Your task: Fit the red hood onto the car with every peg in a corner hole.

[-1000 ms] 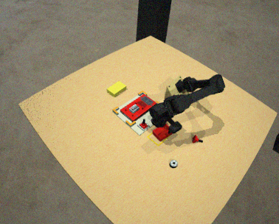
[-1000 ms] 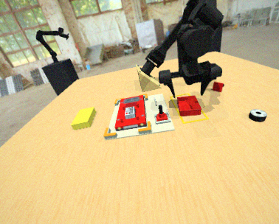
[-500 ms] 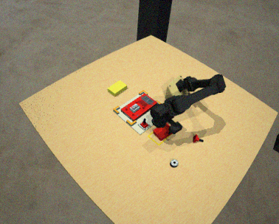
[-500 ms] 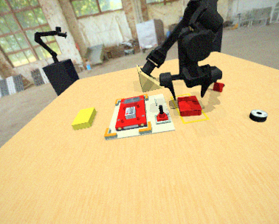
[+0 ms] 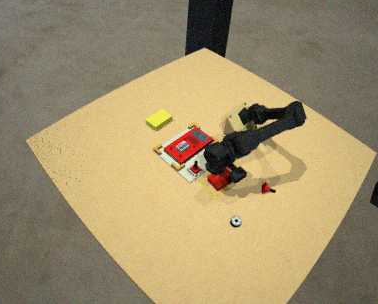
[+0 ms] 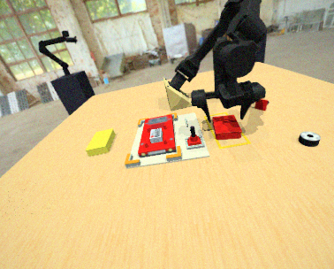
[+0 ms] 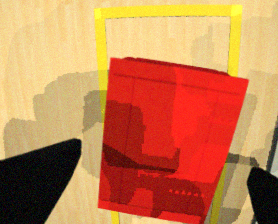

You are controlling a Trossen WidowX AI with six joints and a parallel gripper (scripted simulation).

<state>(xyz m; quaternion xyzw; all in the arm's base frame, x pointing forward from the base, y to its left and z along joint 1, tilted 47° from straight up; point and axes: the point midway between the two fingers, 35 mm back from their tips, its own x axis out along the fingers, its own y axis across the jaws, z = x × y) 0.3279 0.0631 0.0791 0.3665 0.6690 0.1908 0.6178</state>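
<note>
Right now my gripper tip is 2 cm above the red hood. Round my gripper tip: white ring 16 cm to the left, 13 cm ahead, 3 cm below; then grey engine block 21 cm to the right, 1 cm below, 1 cm behind; then yellow block 42 cm to the right, 8 cm behind, 2 cm below.
</note>
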